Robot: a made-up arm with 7 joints.
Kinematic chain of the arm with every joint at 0, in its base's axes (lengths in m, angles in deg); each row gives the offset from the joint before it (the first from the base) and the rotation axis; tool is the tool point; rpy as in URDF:
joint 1: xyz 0.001 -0.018 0.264 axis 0 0.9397 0.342
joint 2: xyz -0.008 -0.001 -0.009 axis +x
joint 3: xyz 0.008 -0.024 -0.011 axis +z
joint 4: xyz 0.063 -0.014 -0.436 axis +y
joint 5: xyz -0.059 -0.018 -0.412 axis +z
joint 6: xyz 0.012 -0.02 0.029 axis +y
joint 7: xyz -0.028 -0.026 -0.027 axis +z
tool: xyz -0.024 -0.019 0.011 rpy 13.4 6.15 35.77
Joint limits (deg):
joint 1: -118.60..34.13
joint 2: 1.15..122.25
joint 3: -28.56..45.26
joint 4: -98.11..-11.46
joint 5: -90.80..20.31
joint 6: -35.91..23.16
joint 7: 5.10..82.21
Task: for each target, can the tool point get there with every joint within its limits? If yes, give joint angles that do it. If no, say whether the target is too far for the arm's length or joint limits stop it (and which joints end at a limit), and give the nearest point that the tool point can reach.
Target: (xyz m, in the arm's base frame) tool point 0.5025 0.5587 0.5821
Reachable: yes | joints -58.40 87.38 5.30 -57.78 -28.08 10.64 68.02
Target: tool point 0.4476 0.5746 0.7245
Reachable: yes | joints -91.54 81.84 1.52 -40.13 -65.86 -4.29 22.39
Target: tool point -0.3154 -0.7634 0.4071
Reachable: no: joint limits stop it (at a limit: joint 1, joint 2, joint 3, joint 4, joint 5, joint 6) | nearest point 0.0857 -0.6166 0.5431 | short by 0.448 m
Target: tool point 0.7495 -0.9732 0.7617
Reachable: no: too far | nearest point 0.5505 -0.6430 0.6001 | short by 0.418 m
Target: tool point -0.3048 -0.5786 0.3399
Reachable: no: joint limits stop it (at a limit: joint 1, joint 2, joint 3, joint 4, joint 5, joint 6) | nearest point 0.0838 -0.5994 0.5407 | short by 0.438 m
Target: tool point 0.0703 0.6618 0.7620
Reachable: yes | joints -91.08 112.59 5.11 -39.20 -5.85 18.05 16.08
